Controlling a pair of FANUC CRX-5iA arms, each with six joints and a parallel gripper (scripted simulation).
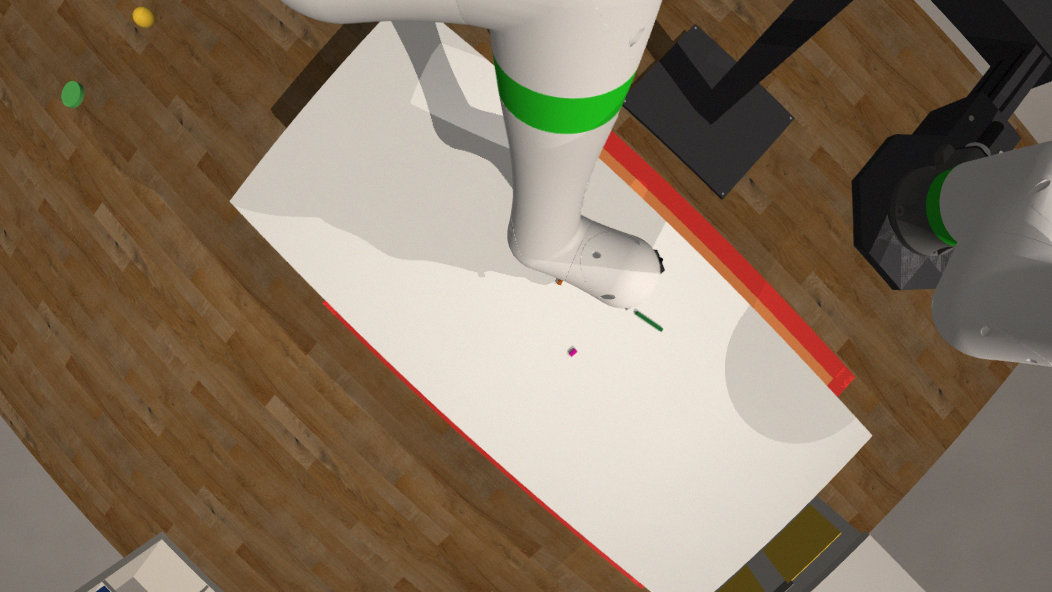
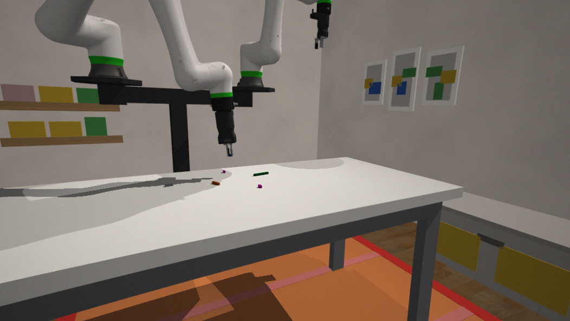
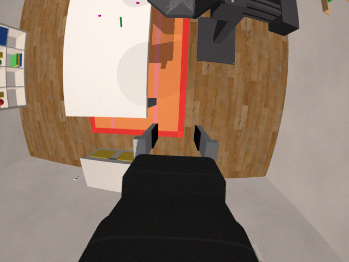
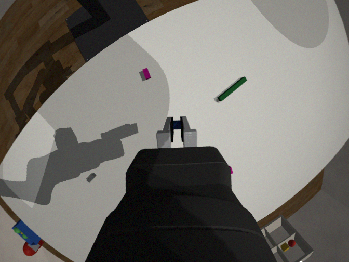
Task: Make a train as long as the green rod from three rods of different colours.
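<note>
Now: the orange rod 80 mm ahead of my right hand, 100 mm to the right of it and 110 mm below it. Round my right hand: green rod 30 mm ahead, 140 mm to the left, 110 mm below; grey rod 10 mm ahead, 270 mm to the right, 110 mm below; blue rod 20 mm below.
</note>
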